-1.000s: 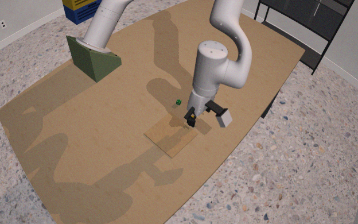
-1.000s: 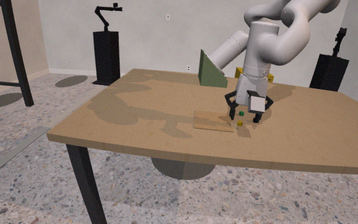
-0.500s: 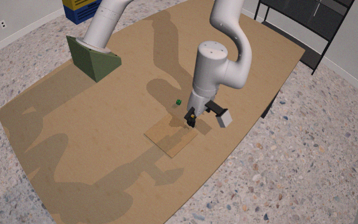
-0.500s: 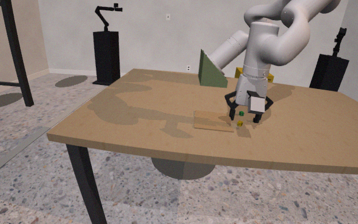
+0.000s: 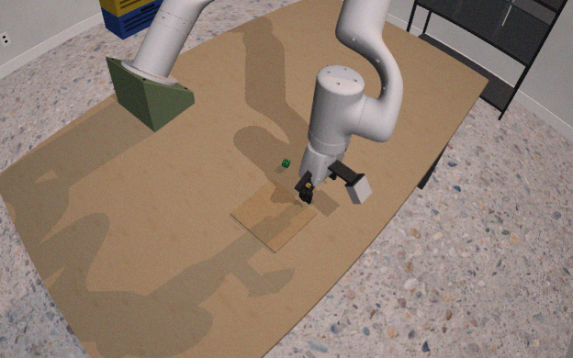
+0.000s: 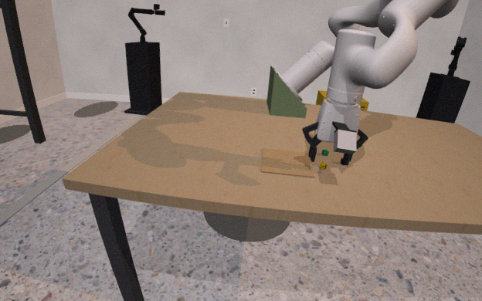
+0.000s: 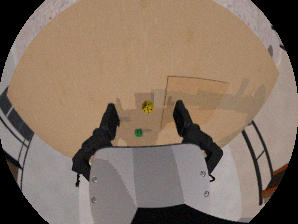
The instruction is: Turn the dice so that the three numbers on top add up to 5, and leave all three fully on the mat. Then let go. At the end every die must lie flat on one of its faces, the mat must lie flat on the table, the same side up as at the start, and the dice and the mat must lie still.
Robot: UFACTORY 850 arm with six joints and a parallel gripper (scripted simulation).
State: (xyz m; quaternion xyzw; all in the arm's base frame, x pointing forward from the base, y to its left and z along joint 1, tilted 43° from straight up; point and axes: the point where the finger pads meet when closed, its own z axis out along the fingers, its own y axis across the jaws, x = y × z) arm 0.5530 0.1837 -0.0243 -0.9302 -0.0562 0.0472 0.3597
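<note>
Right now the yellow die is 2 cm behind my hand, 1 cm to the right of it and 4 cm below it. Round my hand: green die 11 cm behind, 1 cm to the left, 4 cm below; tan mat 3 cm behind, 11 cm to the right, 4 cm below; black die 7 cm behind, 6 cm to the left, 4 cm below.
</note>
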